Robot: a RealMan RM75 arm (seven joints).
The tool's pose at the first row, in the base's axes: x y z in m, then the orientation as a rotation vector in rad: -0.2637 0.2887 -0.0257 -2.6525 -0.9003 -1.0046
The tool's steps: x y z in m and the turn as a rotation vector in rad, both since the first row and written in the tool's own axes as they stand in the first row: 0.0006 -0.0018 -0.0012 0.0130 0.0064 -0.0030; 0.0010 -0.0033 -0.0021 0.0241 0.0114 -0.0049; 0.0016 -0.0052 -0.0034 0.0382 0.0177 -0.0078; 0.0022 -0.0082 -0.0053 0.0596 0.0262 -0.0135; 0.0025 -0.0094 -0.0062 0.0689 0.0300 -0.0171; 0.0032 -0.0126 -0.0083 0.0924 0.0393 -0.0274; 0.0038 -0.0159 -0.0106 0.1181 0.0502 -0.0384; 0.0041 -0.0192 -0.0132 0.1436 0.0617 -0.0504; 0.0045 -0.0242 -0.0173 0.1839 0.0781 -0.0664; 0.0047 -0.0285 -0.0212 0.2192 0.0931 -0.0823
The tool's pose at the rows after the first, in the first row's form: -0.2651 0.2900 -0.0245 -2.6366 -0.9067 -1.0039; -0.2662 0.2911 -0.0236 -2.6234 -0.9112 -1.0025; -0.2677 0.2925 -0.0224 -2.6066 -0.9175 -1.0008; -0.2702 0.2945 -0.0207 -2.5817 -0.9290 -0.9971; -0.2712 0.2953 -0.0199 -2.5706 -0.9355 -0.9959; -0.2738 0.2975 -0.0180 -2.5423 -0.9533 -0.9925; -0.2767 0.2996 -0.0161 -2.5109 -0.9718 -0.9895; -0.2799 0.3015 -0.0141 -2.4789 -0.9911 -0.9874; -0.2848 0.3043 -0.0110 -2.4301 -1.0172 -0.9811; -0.2894 0.3065 -0.0081 -2.3863 -1.0416 -0.9765
